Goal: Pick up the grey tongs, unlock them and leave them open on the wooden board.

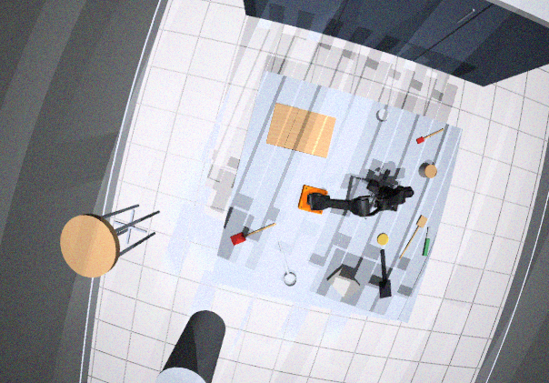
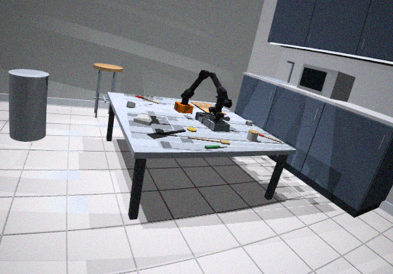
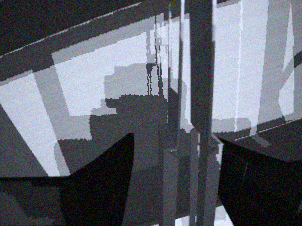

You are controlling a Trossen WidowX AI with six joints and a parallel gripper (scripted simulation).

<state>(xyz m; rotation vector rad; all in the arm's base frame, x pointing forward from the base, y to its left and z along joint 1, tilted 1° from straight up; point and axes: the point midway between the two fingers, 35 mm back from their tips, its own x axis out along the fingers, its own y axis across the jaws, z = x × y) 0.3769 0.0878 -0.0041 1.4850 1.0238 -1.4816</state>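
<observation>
Now: gripper tip 2 cm to the left of the roasting tin and 1 cm past it. From my gripper tip the other things lie so: yellow disc 30 cm to the right, 9 cm ahead, 2 cm below; then wood-topped cup 31 cm ahead, 14 cm to the left; then wooden board 48 cm behind, 29 cm to the left, 2 cm below.
</observation>
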